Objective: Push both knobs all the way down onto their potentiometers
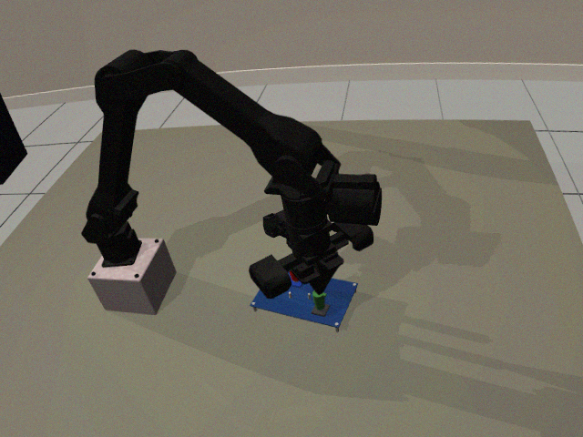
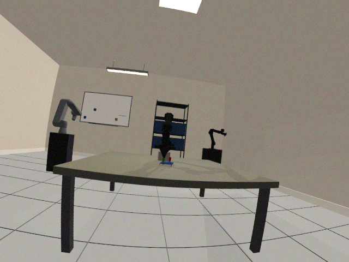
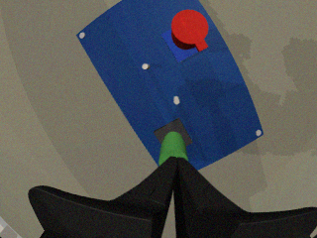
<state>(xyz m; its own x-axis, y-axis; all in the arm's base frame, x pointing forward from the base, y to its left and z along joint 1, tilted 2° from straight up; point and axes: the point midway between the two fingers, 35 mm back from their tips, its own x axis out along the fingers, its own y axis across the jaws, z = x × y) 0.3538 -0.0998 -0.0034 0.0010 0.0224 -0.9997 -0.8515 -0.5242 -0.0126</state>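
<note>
Now: the green knob 1 cm below my gripper tip. Also, from my gripper tip: red knob 6 cm to the left, 4 cm behind, 1 cm below.
</note>
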